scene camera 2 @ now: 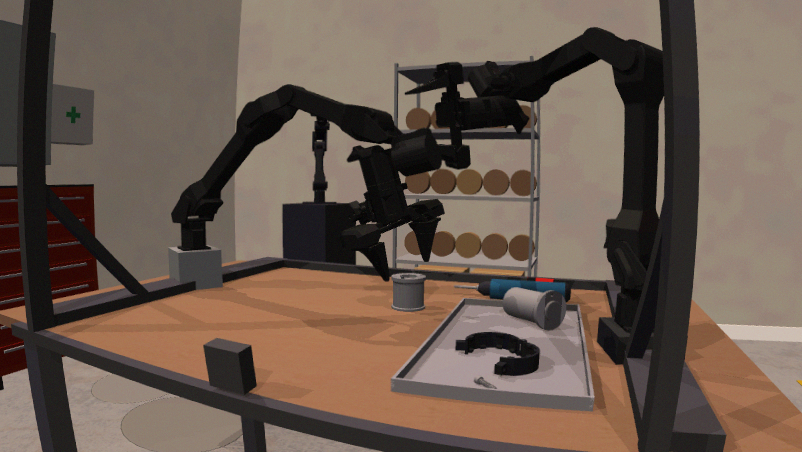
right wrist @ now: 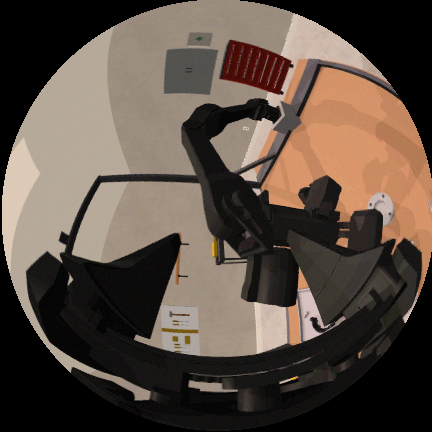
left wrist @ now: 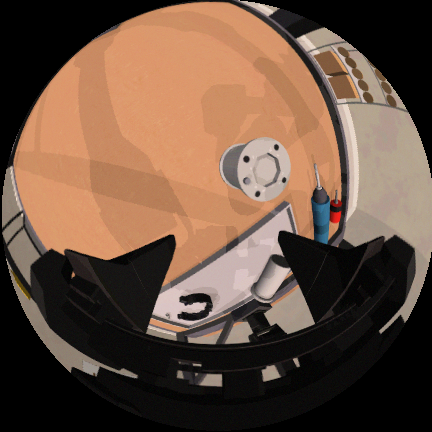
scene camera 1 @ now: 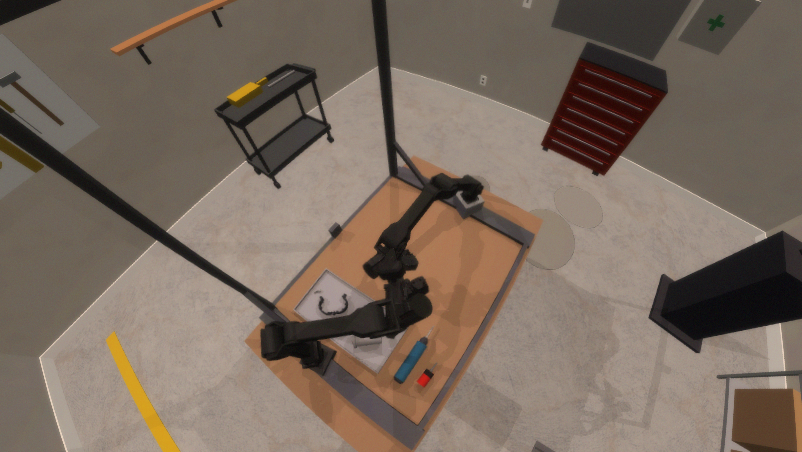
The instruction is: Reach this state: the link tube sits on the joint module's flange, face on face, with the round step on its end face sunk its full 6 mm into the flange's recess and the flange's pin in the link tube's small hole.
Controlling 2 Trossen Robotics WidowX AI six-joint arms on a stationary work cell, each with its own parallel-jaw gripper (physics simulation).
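Frame: origin at the left arm's base, x back, y right, z up, level; millimetres.
Seen in the pictures: left gripper, fingertip midpoint: (scene camera 2: 407,271) (left wrist: 227,238); right gripper, fingertip midpoint: (scene camera 2: 408,120) (right wrist: 235,237) (scene camera 1: 395,257); left arm's base at its link origin: (scene camera 2: 193,248) (right wrist: 275,114) (scene camera 1: 469,196); right arm's base at its link origin: (left wrist: 254,314) (scene camera 1: 316,356).
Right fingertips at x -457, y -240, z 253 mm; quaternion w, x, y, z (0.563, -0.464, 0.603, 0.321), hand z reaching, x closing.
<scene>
Pixels of each thing's middle, then the offset from my right fingertips to it.
- joint module at the middle of its body: (left wrist: 252,167) (scene camera 2: 408,290) (right wrist: 381,209) dx +40, dy -40, dz -306 mm
- link tube at the middle of its body: (scene camera 2: 533,306) (left wrist: 270,278) (scene camera 1: 366,338) dx -188, dy -115, dz -305 mm
- tray at the middle of its body: (scene camera 2: 509,338) (left wrist: 222,291) (right wrist: 349,315) (scene camera 1: 349,317) dx -222, dy -10, dz -330 mm
- black open ring at the middle of its body: (scene camera 2: 495,352) (left wrist: 192,307) (right wrist: 324,315) (scene camera 1: 333,303) dx -259, dy +68, dz -323 mm
- screw at the middle of its body: (scene camera 2: 485,384) dx -309, dy +145, dz -330 mm
- blue screwdriver at the middle of its body: (scene camera 2: 511,290) (left wrist: 320,212) (scene camera 1: 416,353) dx -48, dy -239, dz -318 mm
The joint module (scene camera 2: 408,293) (left wrist: 232,165) is a grey cylinder standing upright on the table. Its light round flange (left wrist: 247,191) (right wrist: 372,201) faces up, with a recess and several small holes. The link tube (scene camera 1: 367,341) (scene camera 2: 522,303) (left wrist: 271,278) lies on its side in the tray, apart from the module; its stepped end face shows in scene camera 2. My left gripper (scene camera 2: 406,269) (left wrist: 227,238) is open and empty, tilted downward just above the joint module. My right gripper is open and empty, high above the table, its fingers pointing left in scene camera 2.
The tray (scene camera 1: 307,290) (scene camera 2: 491,397) also holds a black open ring (scene camera 2: 497,339) (left wrist: 209,305) and a screw (scene camera 2: 485,382). A blue screwdriver (scene camera 1: 409,360) (scene camera 2: 525,288) and a red one (scene camera 1: 425,377) lie behind it in scene camera 2. My two arms are close together over the module.
</scene>
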